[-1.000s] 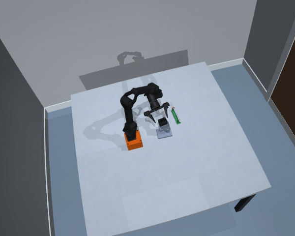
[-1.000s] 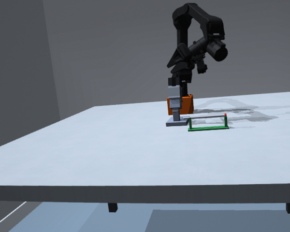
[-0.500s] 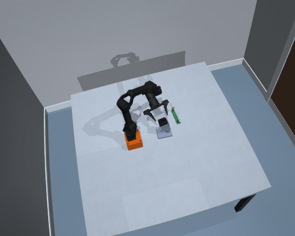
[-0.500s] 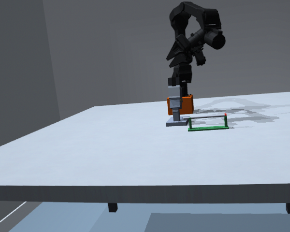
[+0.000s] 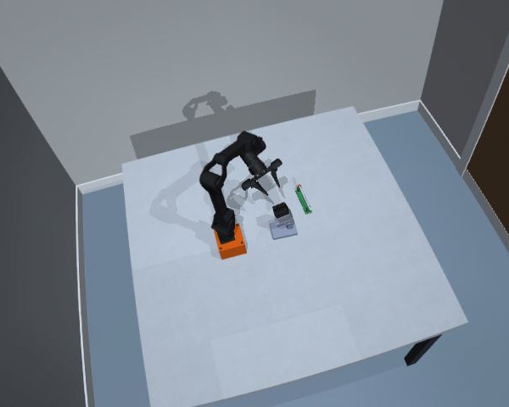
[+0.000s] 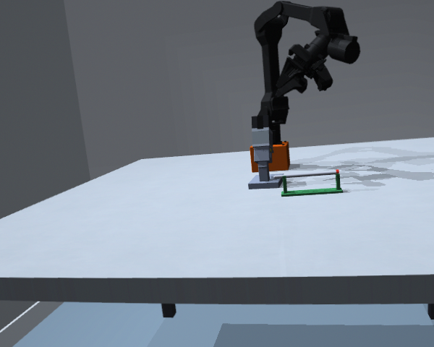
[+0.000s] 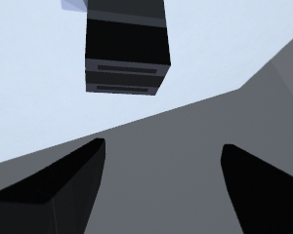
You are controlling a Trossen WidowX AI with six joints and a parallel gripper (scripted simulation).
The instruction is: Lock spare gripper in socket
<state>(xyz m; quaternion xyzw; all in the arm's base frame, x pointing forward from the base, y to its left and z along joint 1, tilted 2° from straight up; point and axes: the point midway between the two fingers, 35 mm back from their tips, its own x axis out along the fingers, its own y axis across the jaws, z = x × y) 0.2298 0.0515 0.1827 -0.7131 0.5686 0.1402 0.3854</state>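
My gripper tip is 22 cm above the green rack, 16 cm short of it and 6 cm to the right of it. From my gripper tip the other things lie so: grey mount (19 cm below, 5 cm to the right, 2 cm ahead); then dark spare gripper (12 cm below, 5 cm to the right, 2 cm ahead).
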